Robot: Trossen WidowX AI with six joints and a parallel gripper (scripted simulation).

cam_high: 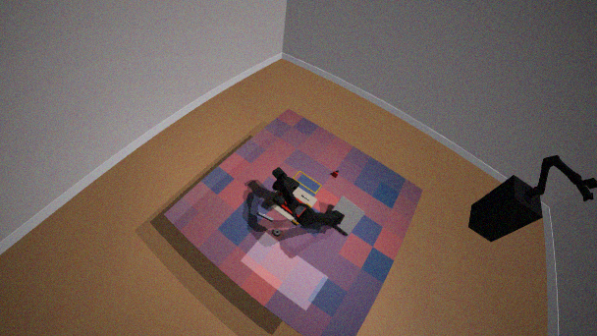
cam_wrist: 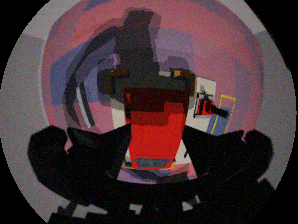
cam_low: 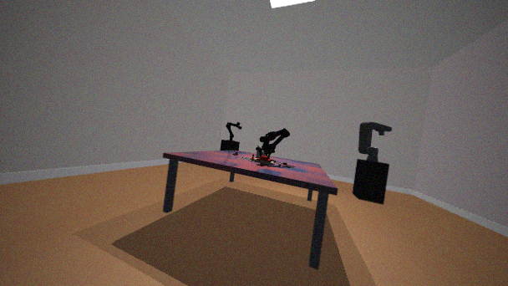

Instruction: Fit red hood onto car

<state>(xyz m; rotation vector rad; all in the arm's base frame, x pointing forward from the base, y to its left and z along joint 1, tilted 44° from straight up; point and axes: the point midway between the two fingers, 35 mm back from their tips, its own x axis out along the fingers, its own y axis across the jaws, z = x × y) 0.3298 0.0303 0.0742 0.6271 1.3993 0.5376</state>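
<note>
The red hood lies 1 cm above my gripper tip. Also, from my gripper tip: thin grey stick 2 cm ahead, 16 cm to the left, 3 cm below.
</note>
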